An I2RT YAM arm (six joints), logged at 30 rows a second.
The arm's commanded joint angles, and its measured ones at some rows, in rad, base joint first. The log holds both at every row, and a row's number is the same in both.
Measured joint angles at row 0: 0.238 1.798 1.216 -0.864 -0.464 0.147
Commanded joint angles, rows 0 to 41: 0.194 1.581 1.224 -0.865 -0.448 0.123; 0.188 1.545 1.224 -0.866 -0.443 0.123; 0.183 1.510 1.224 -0.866 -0.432 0.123; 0.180 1.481 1.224 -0.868 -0.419 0.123; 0.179 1.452 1.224 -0.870 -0.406 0.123; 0.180 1.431 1.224 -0.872 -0.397 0.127; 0.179 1.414 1.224 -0.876 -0.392 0.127; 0.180 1.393 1.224 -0.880 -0.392 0.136; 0.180 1.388 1.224 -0.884 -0.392 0.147; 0.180 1.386 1.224 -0.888 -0.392 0.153; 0.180 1.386 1.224 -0.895 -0.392 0.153; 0.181 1.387 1.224 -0.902 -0.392 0.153; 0.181 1.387 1.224 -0.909 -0.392 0.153; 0.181 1.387 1.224 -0.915 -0.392 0.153; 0.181 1.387 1.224 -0.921 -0.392 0.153; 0.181 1.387 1.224 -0.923 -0.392 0.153; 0.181 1.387 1.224 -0.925 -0.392 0.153; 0.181 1.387 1.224 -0.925 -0.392 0.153; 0.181 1.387 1.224 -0.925 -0.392 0.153; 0.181 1.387 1.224 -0.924 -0.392 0.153; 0.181 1.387 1.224 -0.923 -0.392 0.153; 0.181 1.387 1.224 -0.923 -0.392 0.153; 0.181 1.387 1.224 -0.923 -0.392 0.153; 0.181 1.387 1.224 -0.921 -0.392 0.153; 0.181 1.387 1.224 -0.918 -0.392 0.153; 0.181 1.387 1.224 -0.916 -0.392 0.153; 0.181 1.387 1.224 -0.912 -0.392 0.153; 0.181 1.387 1.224 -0.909 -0.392 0.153; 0.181 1.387 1.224 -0.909 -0.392 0.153; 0.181 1.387 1.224 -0.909 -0.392 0.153; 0.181 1.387 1.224 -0.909 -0.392 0.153; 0.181 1.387 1.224 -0.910 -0.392 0.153; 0.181 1.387 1.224 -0.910 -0.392 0.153; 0.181 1.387 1.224 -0.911 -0.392 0.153; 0.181 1.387 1.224 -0.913 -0.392 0.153; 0.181 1.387 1.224 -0.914 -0.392 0.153; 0.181 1.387 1.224 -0.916 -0.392 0.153; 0.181 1.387 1.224 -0.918 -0.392 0.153; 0.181 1.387 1.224 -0.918 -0.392 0.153; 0.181 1.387 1.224 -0.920 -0.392 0.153; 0.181 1.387 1.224 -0.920 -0.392 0.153; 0.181 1.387 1.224 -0.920 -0.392 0.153
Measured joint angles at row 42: 0.185 1.392 1.218 -0.918 -0.392 0.146
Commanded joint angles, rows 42 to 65: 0.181 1.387 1.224 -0.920 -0.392 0.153; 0.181 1.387 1.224 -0.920 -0.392 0.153; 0.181 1.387 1.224 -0.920 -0.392 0.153; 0.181 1.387 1.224 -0.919 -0.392 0.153; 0.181 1.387 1.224 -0.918 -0.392 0.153; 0.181 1.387 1.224 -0.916 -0.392 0.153; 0.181 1.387 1.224 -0.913 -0.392 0.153; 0.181 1.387 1.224 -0.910 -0.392 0.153; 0.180 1.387 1.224 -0.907 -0.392 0.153; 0.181 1.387 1.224 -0.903 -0.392 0.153; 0.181 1.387 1.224 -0.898 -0.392 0.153; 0.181 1.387 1.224 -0.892 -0.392 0.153; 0.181 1.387 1.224 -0.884 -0.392 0.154; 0.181 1.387 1.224 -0.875 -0.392 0.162; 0.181 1.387 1.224 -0.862 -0.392 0.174; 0.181 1.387 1.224 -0.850 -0.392 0.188; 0.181 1.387 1.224 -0.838 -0.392 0.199; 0.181 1.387 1.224 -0.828 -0.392 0.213; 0.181 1.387 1.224 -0.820 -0.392 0.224; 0.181 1.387 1.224 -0.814 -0.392 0.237; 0.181 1.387 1.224 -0.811 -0.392 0.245; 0.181 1.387 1.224 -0.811 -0.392 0.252; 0.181 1.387 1.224 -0.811 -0.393 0.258; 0.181 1.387 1.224 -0.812 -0.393 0.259
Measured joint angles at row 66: 0.185 1.392 1.218 -0.814 -0.392 0.215
